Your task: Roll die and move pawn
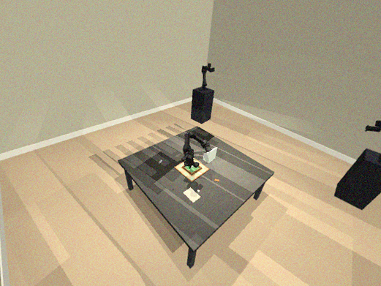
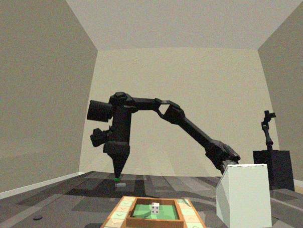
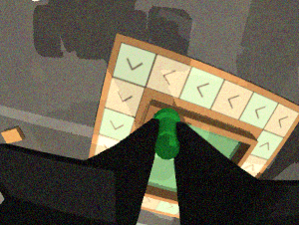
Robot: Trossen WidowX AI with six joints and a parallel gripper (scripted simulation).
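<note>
The white die lies 12 cm behind my gripper tip, 11 cm below it and 8 cm to the right of it. Round my gripper tip: green pawn: 1 cm above; then dark disc: 24 cm ahead, 14 cm below; then white sheet: 18 cm to the left, 15 cm ahead, 14 cm below.
</note>
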